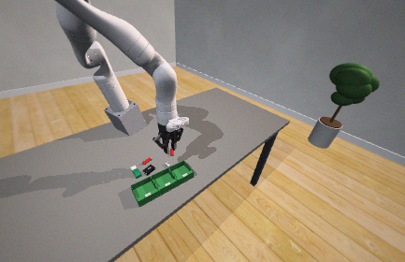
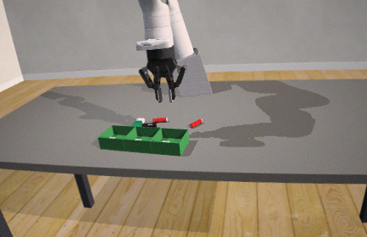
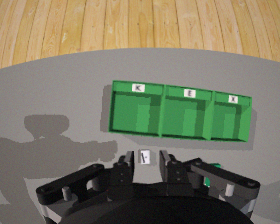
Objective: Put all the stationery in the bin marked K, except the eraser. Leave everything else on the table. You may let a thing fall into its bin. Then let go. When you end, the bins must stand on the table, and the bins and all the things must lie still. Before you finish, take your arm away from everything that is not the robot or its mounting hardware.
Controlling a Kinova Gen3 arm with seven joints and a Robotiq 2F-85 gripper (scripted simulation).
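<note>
The grey-white item is 3 cm behind my hand, 1 cm to the left of it and 13 cm below it. Round my hand: green-and-white eraser 12 cm behind, 11 cm to the right, 13 cm below; then green bin 3 cm ahead, 8 cm to the right, 12 cm below; then black item 7 cm behind, 8 cm to the right, 13 cm below.
</note>
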